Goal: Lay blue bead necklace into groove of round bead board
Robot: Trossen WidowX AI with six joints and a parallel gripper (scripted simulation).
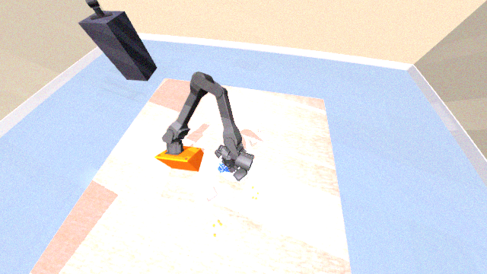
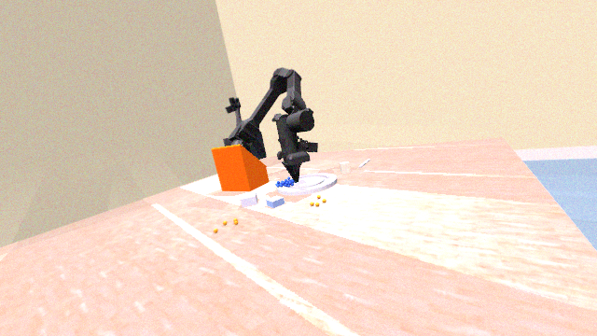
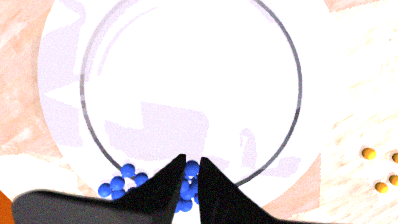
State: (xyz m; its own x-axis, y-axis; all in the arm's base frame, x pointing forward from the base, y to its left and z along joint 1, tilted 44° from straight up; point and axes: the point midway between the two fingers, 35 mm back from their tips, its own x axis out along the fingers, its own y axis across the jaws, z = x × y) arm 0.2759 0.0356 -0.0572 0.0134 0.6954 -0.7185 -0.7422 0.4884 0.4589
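The round white bead board lies 30 mm to the left of my gripper tip, 20 mm ahead of it and 10 mm below it. Round my gripper tip: white block (140 mm to the right, 80 mm behind, 10 mm below); light blue cube (140 mm to the right, 10 mm below, 10 mm ahead); beige cube (170 mm to the left, 100 mm ahead).
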